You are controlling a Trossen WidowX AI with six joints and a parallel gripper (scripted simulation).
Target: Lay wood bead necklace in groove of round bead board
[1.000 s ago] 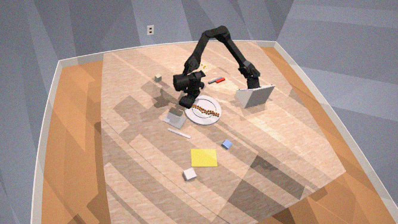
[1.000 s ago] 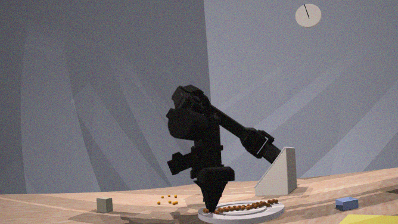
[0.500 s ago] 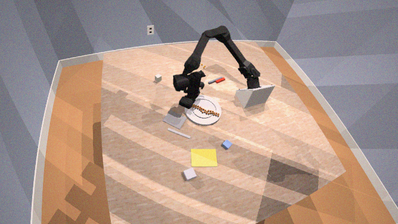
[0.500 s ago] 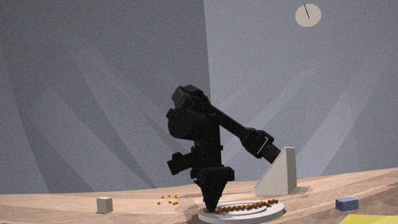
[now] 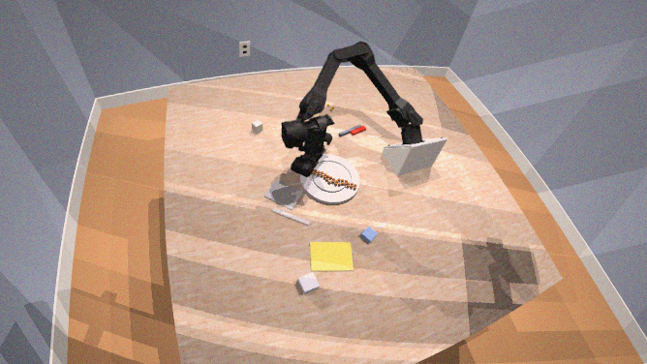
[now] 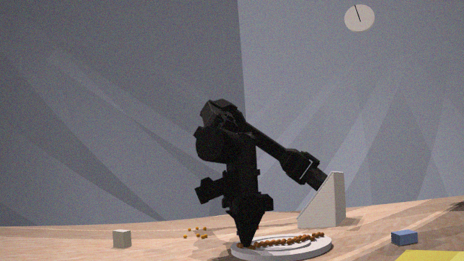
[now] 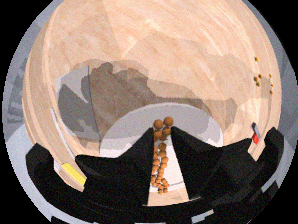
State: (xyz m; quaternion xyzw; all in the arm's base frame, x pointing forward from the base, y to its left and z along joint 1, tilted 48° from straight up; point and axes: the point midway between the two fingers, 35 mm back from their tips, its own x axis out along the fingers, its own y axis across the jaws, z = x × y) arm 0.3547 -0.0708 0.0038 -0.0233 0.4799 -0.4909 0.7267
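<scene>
My gripper tip is now 11 cm short of the grey sheet, 7 cm to the right of it and 1 cm above it. Also, from my gripper tip: stick 11 cm ahead, 15 cm to the left, 1 cm below; then red-tipped tool 24 cm behind, 15 cm to the right, 1 cm below; then beige cube 13 cm ahead, 24 cm to the right.
</scene>
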